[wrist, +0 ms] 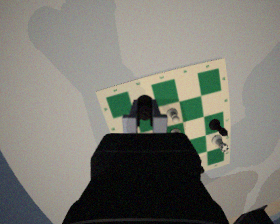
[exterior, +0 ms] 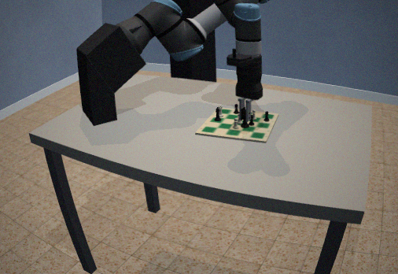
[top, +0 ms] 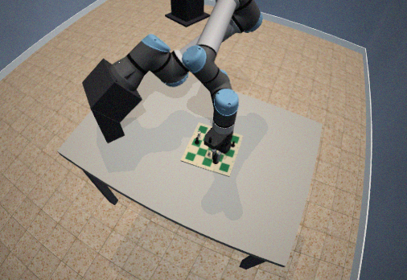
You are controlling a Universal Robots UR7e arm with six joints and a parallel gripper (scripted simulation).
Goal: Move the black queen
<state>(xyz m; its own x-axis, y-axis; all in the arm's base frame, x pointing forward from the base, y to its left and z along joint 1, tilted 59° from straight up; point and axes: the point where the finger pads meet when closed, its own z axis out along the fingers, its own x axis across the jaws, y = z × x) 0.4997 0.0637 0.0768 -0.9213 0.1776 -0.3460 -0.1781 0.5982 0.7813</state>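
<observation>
The green-and-cream chessboard is 7 cm below my hand, 6 cm behind it and 5 cm to the left of it. Round my hand: black queen (1 cm below).
</observation>
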